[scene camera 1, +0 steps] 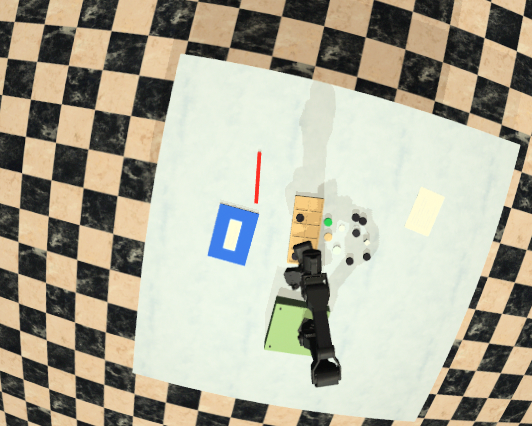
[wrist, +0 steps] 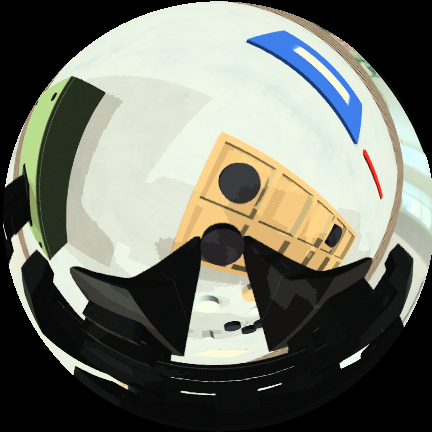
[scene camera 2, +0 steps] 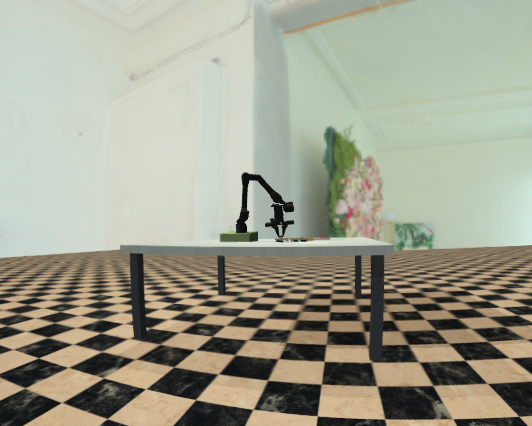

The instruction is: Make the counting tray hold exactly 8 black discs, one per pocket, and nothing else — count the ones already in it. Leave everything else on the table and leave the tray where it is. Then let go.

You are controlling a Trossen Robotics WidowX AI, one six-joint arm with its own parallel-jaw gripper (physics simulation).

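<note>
The tan counting tray (scene camera 1: 309, 230) (wrist: 285, 200) has two columns of pockets. One black disc (scene camera 1: 294, 256) (wrist: 239, 183) lies in an end pocket, and another black disc (scene camera 1: 299, 218) (wrist: 333, 235) lies farther along the same column. My gripper (scene camera 2: 280, 236) (wrist: 221, 241) is shut on a black disc (wrist: 222, 244), which shows between the fingertips over the neighbouring end pocket. In the scene camera 2 view the tips are low over the tray; the exact gap is unclear. Several loose black discs (scene camera 1: 356, 233) (wrist: 232, 326) lie beside the tray. My fingers and arm hide part of it.
A green disc (scene camera 1: 328, 221), a tan disc (scene camera 1: 328, 236), white pieces (scene camera 1: 336, 248) and a small pale block (scene camera 1: 367, 242) lie near the tray. A blue block (scene camera 1: 217, 240) (wrist: 277, 42), red stick (scene camera 1: 258, 177), cream card (scene camera 1: 424, 211) and the arm's green base (scene camera 1: 287, 330) are around.
</note>
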